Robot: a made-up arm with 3 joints.
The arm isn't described. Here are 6 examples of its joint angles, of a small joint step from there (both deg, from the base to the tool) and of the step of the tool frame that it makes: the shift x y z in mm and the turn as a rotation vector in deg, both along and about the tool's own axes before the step.
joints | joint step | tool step
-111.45 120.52 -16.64 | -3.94 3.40 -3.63 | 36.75 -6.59 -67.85 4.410 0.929 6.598
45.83 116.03 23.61 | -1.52 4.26 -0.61 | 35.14 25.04 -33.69 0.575 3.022 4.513
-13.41 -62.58 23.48 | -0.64 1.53 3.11 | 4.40 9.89 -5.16 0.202 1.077 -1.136
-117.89 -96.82 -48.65 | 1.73 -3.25 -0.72 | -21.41 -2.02 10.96 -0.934 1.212 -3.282
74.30 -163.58 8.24 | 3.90 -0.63 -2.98 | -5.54 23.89 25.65 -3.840 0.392 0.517
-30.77 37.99 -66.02 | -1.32 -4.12 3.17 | -20.10 7.35 4.73 -0.646 2.906 -5.869
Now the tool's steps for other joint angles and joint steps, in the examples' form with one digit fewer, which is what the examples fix.
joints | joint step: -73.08 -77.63 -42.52 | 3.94 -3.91 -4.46
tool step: -29.9 -12.2 8.7 -0.54 0.46 -2.18
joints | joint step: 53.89 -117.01 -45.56 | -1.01 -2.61 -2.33
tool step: -20.4 5.5 12.5 -2.01 -1.05 0.55
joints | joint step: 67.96 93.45 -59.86 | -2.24 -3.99 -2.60
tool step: -25.8 4.1 -13.5 -0.24 0.65 -0.93
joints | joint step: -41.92 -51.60 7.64 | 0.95 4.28 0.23
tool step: 29.7 17.1 -15.4 1.35 1.88 3.05
